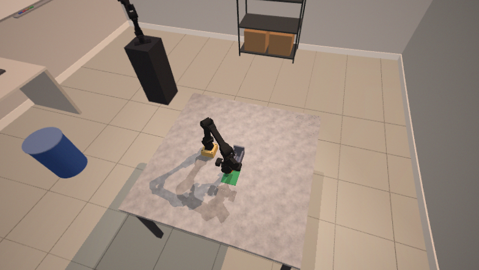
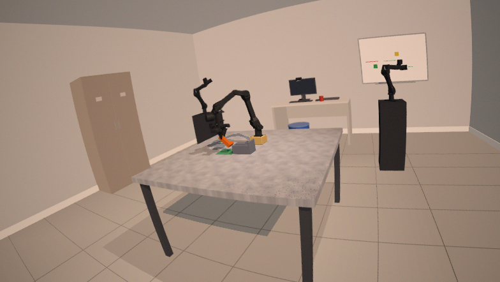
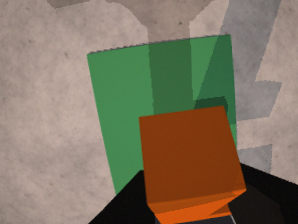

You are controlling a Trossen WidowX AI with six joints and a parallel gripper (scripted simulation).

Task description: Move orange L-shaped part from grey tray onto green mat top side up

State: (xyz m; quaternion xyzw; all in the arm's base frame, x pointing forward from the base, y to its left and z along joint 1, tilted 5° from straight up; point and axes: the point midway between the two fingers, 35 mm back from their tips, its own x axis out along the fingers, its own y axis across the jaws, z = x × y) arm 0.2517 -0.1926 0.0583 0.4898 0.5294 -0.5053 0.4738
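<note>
Now: gripper tip 2 cm to the right of the green mat and 12 cm above it. Round my gripper tip: orange L-shaped part (2 cm behind, 3 cm to the left, 3 cm below).
</note>
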